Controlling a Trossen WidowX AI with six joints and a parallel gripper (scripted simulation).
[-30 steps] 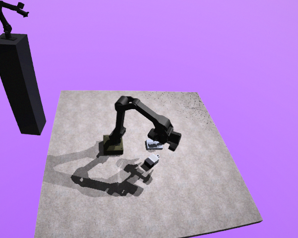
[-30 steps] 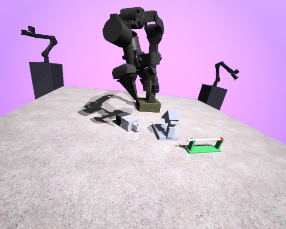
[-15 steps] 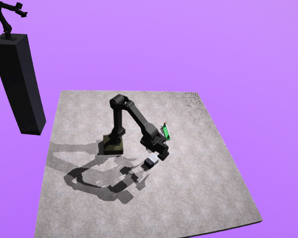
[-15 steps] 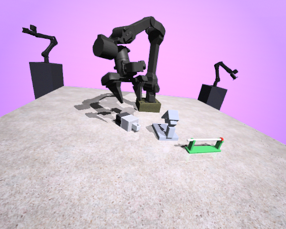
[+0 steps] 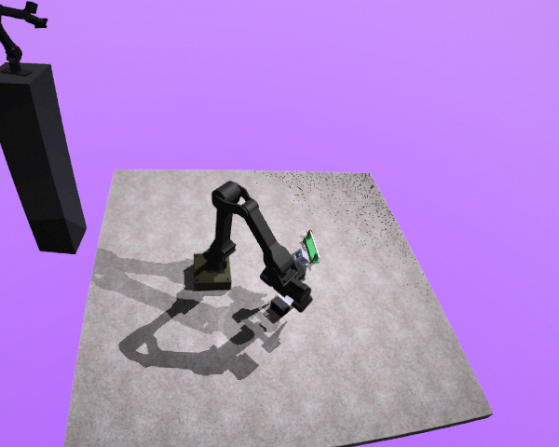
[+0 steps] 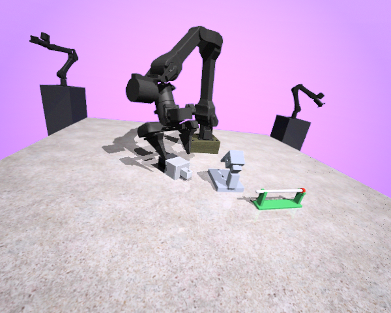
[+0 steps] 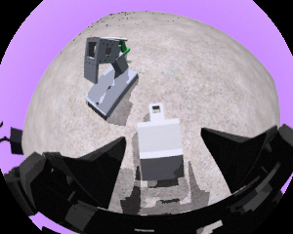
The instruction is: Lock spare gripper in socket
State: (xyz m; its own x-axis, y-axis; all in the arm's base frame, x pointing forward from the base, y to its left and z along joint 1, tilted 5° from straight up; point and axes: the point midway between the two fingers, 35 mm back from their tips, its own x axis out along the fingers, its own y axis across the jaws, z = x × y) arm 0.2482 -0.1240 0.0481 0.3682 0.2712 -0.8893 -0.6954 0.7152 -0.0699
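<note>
The spare gripper lies 4 cm below my gripper tip and 1 cm behind it. From my gripper tip the other things lie so: green rest: 28 cm to the left, 11 cm ahead, 4 cm below; then grey mount: 15 cm to the left, 3 cm ahead, 1 cm below.
</note>
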